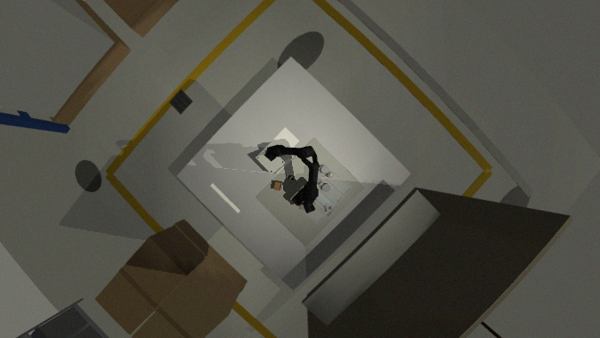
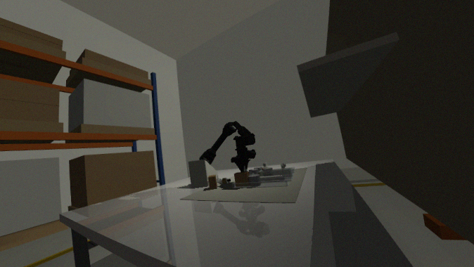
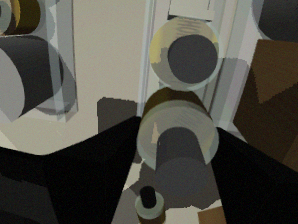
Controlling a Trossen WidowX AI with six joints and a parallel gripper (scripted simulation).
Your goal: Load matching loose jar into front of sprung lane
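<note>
Right now the amber bottle is 130 mm behind my gripper tip, 40 mm below it and 10 mm to the left of it. Also, from my gripper tip: brown box: 170 mm behind, 100 mm to the right, 20 mm below.
</note>
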